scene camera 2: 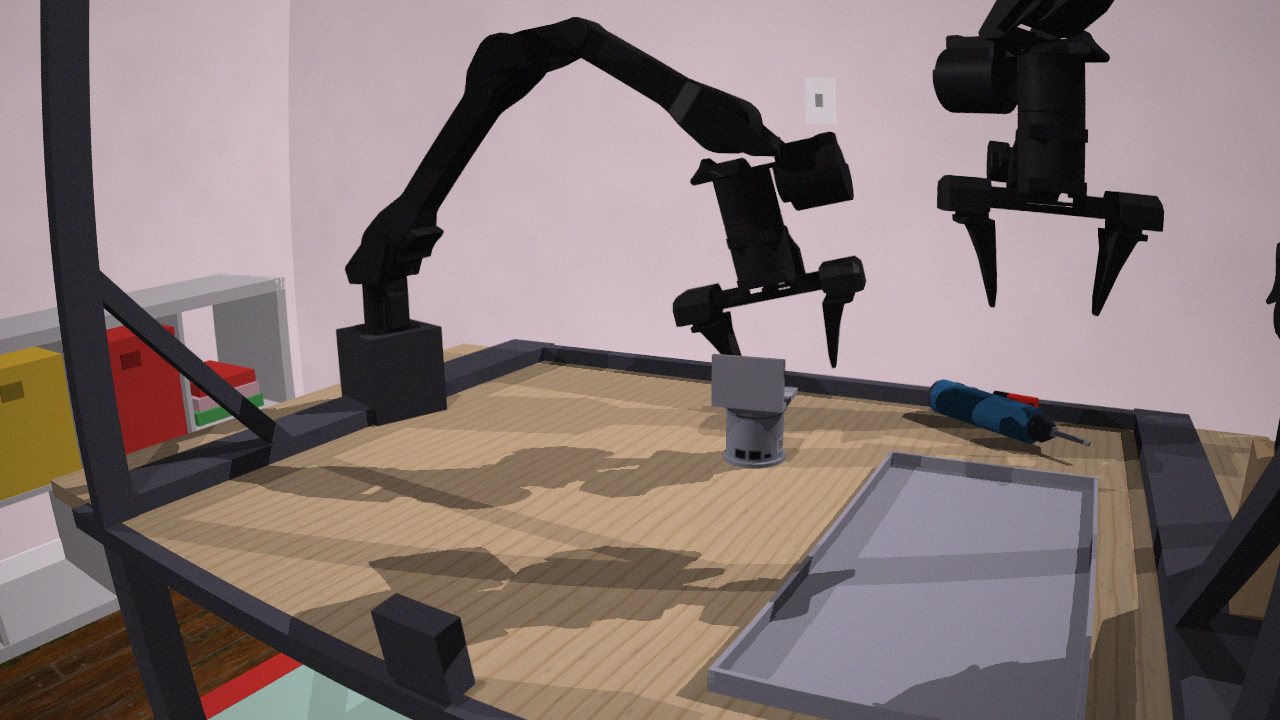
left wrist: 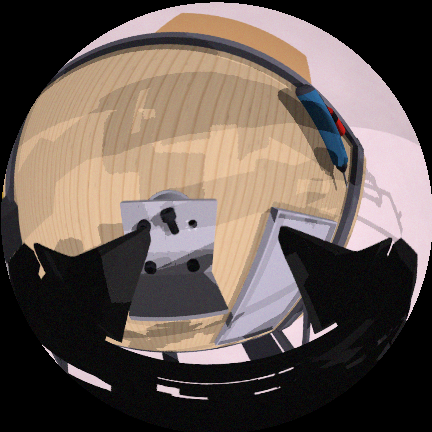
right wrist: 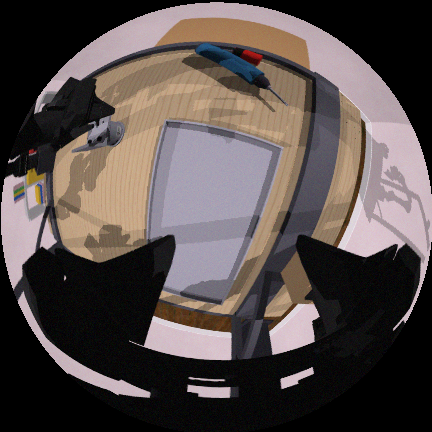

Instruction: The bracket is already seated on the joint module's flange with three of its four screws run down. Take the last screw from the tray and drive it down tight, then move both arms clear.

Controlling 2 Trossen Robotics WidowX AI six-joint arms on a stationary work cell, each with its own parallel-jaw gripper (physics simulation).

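Frame: origin at the left arm's base, x ahead, y left, z up, level; millimetres.
Seen in the pictures: left gripper, fingertip midpoint: [scene camera 2: 789,375] [left wrist: 215,233] [right wrist: 100,119]; right gripper, fingertip midpoint: [scene camera 2: 1044,311] [right wrist: 238,241]; left arm's base, link origin: [scene camera 2: 387,327] [right wrist: 36,159].
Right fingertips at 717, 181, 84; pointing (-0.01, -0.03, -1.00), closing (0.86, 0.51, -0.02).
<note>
Offsets run from my right fingertips to a thing's top centre, as dx, dy, dz.
The grey bracket [scene camera 2: 748,383] [left wrist: 175,295] sits on the joint module {-295, -6, -123} [scene camera 2: 753,434] [left wrist: 169,194] [right wrist: 117,133]. In the left wrist view three dark screw heads sit in its holes; the fourth hole {-287, +18, -127} [left wrist: 192,224], upper right, is empty. A loose dark screw {-302, +15, -111} [left wrist: 169,220] lies slanted on the bracket face, left of that hole. The tray {-10, -109, -171} [scene camera 2: 966,528] [left wrist: 280,265] [right wrist: 210,185] shows no screw. My left gripper [scene camera 2: 785,360] [left wrist: 215,233] is open and empty, above and behind the bracket. My right gripper [scene camera 2: 1044,309] [right wrist: 238,241] is open and empty, high above the table.
A blue power driver {-113, +237, -146} [scene camera 2: 980,411] [left wrist: 322,125] [right wrist: 230,64] with a red part lies behind the tray, near the table's back edge. A dark raised frame [scene camera 2: 1181,474] borders the table. A dark block {-166, -463, -129} [scene camera 2: 422,644] stands at the front edge.
</note>
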